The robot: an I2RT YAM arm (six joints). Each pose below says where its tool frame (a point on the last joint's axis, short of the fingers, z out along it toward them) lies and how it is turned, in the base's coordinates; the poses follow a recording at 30 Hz.
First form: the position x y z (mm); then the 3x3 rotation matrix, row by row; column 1 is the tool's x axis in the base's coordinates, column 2 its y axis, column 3 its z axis. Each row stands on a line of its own.
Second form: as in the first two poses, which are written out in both.
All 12 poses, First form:
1:
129 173 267
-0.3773 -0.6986 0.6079
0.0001 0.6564 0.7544
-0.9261 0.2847 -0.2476
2:
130 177 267
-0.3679 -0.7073 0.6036
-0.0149 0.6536 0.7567
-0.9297 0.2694 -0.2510
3:
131 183 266
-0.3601 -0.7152 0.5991
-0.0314 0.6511 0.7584
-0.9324 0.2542 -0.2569
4:
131 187 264
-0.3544 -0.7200 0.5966
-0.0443 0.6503 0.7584
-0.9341 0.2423 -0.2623
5:
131 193 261
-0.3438 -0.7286 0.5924
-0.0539 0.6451 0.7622
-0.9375 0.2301 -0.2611
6:
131 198 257
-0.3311 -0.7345 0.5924
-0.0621 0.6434 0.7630
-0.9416 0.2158 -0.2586
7:
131 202 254
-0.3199 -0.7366 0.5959
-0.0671 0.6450 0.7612
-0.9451 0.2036 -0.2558
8:
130 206 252
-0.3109 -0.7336 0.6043
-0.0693 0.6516 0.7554
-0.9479 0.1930 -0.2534
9:
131 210 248
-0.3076 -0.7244 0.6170
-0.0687 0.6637 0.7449
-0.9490 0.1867 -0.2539
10:
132 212 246
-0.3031 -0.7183 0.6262
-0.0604 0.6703 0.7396
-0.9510 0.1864 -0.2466
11:
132 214 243
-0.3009 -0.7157 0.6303
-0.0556 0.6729 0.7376
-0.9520 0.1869 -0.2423
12:
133 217 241
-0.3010 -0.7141 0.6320
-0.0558 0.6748 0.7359
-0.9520 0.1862 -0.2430
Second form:
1: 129 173 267 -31.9 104.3 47.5
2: 130 177 267 -33.1 104.1 47.0
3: 131 183 266 -34.2 104.0 46.4
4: 131 187 264 -35.0 103.9 45.9
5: 131 193 261 -36.0 103.5 45.6
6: 131 198 257 -36.7 102.9 45.1
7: 131 202 254 -37.1 102.5 44.5
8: 130 206 252 -37.0 102.2 43.7
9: 131 210 248 -36.4 102.2 42.8
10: 132 212 246 -35.8 101.9 42.5
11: 132 214 243 -35.4 101.7 42.4
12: 133 217 241 -35.3 101.8 42.3
